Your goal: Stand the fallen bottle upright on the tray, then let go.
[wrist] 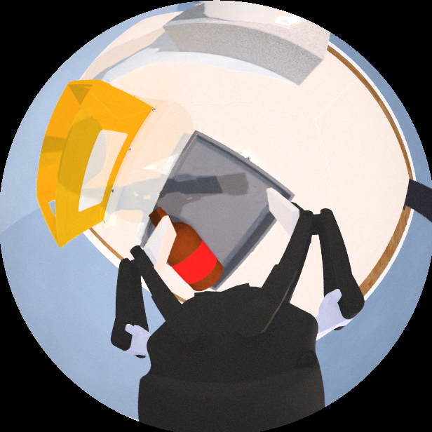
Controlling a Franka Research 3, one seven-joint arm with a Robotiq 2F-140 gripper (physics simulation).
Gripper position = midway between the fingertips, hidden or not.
I see my gripper [218,212] and a brown bottle [193,261].
